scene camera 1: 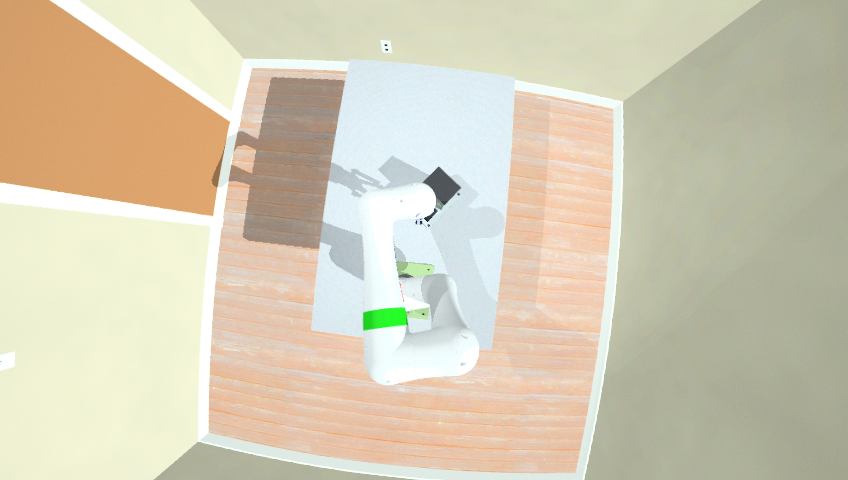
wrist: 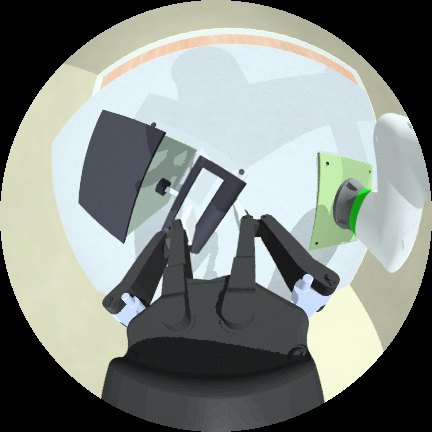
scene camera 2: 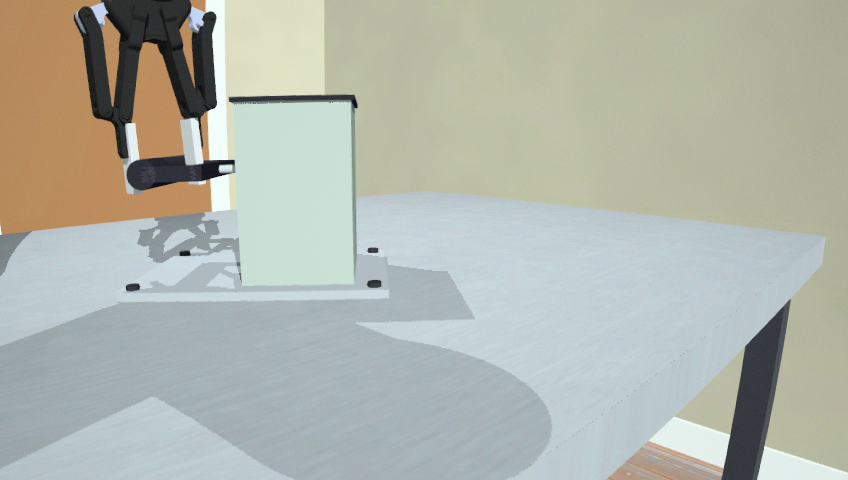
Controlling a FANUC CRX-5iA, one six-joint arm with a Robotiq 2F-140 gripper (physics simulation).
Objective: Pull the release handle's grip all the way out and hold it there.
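Observation:
The release handle is a dark rectangular loop (scene camera 2: 172,169) (wrist: 220,212) on the side of a pale green box (scene camera 2: 294,190) (wrist: 162,182) with a dark top. Its round grip bar is the side farthest from the box, and a light rod runs from the loop towards the box. My gripper (scene camera 2: 160,169) (wrist: 213,209) points down with its white finger pads on either side of the grip bar. One pad is inside the loop, the other outside it. A gap still shows between pads and bar, so the gripper is open around it. In scene camera 1 the arm mostly hides the handle.
The box stands on a light base plate (scene camera 2: 255,294) with dark bolts, on a grey table (scene camera 1: 428,113) (scene camera 2: 565,267). The white arm (scene camera 1: 383,267) reaches over the table. Its green mounting plate (scene camera 1: 422,268) (wrist: 325,200) lies to the right of the handle in the wrist view.

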